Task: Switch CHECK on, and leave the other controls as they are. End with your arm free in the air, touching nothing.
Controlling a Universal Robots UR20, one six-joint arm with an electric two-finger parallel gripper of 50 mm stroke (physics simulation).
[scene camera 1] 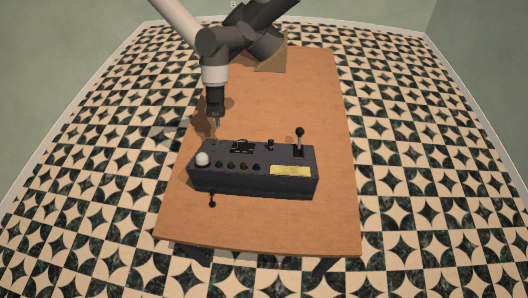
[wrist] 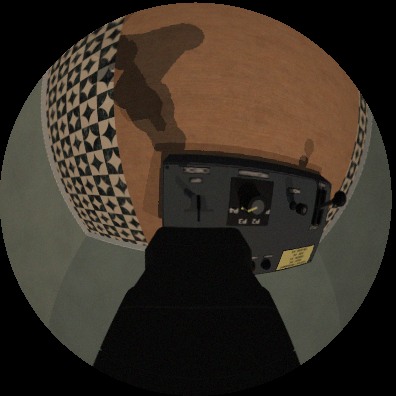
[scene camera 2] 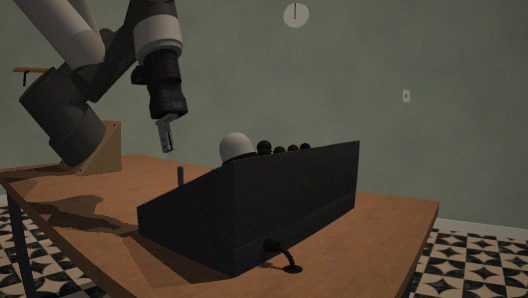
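Observation:
The dark control box has a sloped top. The CHECK switch is a thin grey lever at one end of it. The lever stands up from the top in scene camera 2. In the wrist view the CHECK label and a smaller label below it are blurred, and the lever is not clearly seen. I cannot tell whether the switch is on or off. My gripper is shut and empty, in the air above the lever and apart from it.
A white dome, a PROGRAM dial, a MODE knob, a ball-topped lever and several small round buttons are on the box. The box stands on a wooden table.

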